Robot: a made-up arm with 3 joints.
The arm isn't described. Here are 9 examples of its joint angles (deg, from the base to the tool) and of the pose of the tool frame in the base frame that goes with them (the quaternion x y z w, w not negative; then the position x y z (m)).
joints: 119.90 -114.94 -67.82
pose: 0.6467 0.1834 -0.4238 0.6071 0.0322 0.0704 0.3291
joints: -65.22 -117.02 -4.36
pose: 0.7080 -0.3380 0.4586 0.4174 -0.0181 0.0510 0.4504
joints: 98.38 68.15 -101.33
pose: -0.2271 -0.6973 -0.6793 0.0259 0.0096 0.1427 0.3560
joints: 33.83 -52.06 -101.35
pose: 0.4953 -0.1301 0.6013 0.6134 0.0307 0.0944 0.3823
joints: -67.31 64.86 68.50
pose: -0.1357 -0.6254 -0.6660 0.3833 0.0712 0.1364 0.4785
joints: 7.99 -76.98 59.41
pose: 0.4933 0.3412 -0.4308 0.6743 0.1406 0.0968 0.3889
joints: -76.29 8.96 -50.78
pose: -0.2999 -0.5186 0.2672 0.7548 -0.0023 0.1727 0.3960
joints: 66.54 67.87 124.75
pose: -0.6181 -0.2501 -0.4235 0.6132 0.0901 0.1326 0.2723
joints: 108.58 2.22 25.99
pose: -0.2100 0.7776 -0.0572 0.5899 -0.0069 0.1831 0.2592
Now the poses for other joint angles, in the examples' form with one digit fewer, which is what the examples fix.
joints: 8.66 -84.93 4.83
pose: 0.665 0.084 -0.078 0.738 0.103 0.094 0.428
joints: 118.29 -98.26 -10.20
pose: 0.433 0.564 -0.579 0.399 0.045 0.085 0.265
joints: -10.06 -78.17 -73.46
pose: 0.473 -0.416 0.519 0.578 0.012 0.091 0.411
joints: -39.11 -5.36 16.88
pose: 0.088 -0.330 -0.144 0.929 0.064 0.175 0.449
